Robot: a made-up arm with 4 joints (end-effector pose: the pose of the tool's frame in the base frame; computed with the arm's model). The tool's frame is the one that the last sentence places. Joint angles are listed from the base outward.
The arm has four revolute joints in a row. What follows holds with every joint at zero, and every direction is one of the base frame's.
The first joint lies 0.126 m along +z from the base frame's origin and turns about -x.
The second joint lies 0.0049 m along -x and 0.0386 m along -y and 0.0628 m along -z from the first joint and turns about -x.
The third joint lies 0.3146 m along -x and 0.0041 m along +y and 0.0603 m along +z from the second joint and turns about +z.
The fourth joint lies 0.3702 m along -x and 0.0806 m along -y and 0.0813 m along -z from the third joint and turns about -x.
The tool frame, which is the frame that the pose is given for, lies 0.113 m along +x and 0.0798 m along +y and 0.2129 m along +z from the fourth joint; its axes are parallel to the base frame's.
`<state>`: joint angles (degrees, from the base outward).
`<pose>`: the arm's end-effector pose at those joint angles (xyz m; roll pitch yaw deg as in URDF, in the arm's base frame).
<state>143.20 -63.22 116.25 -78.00</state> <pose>0.0384 0.0746 0.3216 146.22 62.03 160.57</pose>
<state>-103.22 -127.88 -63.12 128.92</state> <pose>-0.4046 -0.2553 0.0449 80.34 -43.96 51.09</pose>
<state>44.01 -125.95 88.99 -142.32</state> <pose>-0.0502 0.0318 -0.1674 149.42 -81.88 82.83</pose>
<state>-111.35 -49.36 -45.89 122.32</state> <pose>-0.4578 -0.0760 0.3792 43.99 13.72 44.23</pose>
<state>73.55 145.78 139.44 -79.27</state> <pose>0.0547 -0.1680 0.0992 -68.83 -24.34 -146.49</pose>
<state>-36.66 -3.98 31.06 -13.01</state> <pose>-0.5136 -0.2572 0.0956 49.34 -19.64 24.56</pose>
